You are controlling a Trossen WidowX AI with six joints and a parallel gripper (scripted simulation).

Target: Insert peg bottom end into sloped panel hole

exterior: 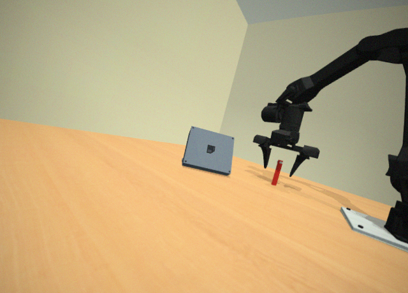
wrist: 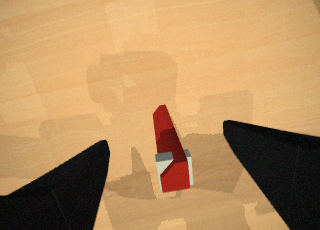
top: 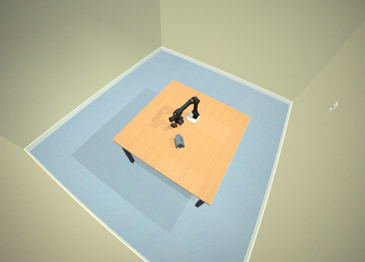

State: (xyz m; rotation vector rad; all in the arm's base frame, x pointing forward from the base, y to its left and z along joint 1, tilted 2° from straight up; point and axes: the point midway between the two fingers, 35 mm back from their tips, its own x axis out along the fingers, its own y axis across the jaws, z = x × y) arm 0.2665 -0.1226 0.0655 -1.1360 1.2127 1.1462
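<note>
The red square peg is 20 mm above my gripper tip. Also, from my gripper tip: grey sloped panel 170 mm ahead, 150 mm to the left, 10 mm above.
</note>
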